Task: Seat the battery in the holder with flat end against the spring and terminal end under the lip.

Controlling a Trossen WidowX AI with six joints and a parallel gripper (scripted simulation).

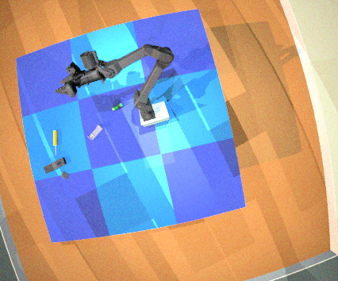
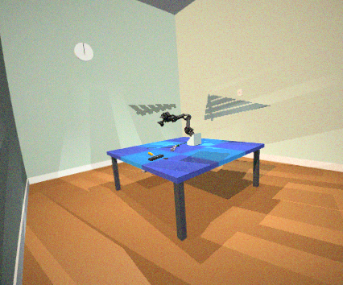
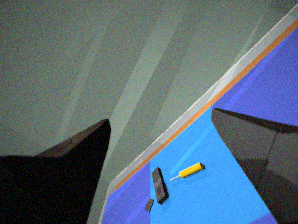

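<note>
My gripper tip is now 180 mm past the battery, 90 mm to the right of it and 320 mm above it. The rest, counted from my gripper tip: dark piece 270 mm ahead, 400 mm to the left, 330 mm below; then yellow-handled tool 270 mm ahead, 200 mm to the left, 320 mm below.
</note>
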